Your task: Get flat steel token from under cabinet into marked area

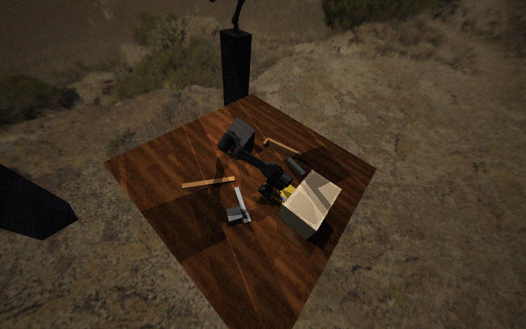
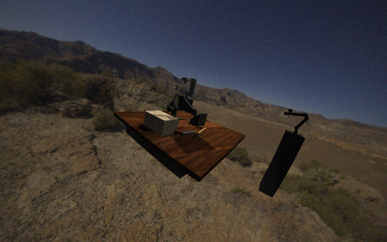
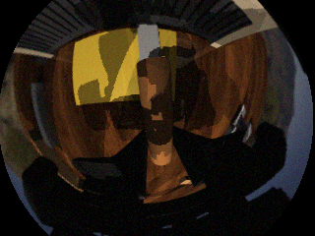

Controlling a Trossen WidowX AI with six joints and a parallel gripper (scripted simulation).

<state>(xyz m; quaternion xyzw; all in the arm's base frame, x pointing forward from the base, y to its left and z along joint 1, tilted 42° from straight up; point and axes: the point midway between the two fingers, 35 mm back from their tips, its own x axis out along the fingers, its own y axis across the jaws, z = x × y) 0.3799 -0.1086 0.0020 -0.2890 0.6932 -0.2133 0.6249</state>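
The grey scraper lies 3 cm behind my gripper tip and 19 cm to the right of it. The rest, counted from my gripper tip: steel token 20 cm ahead, 6 cm to the left; then grey block 3 cm behind, 26 cm to the right, 1 cm above; then grey bar 2 cm ahead, 27 cm to the left.
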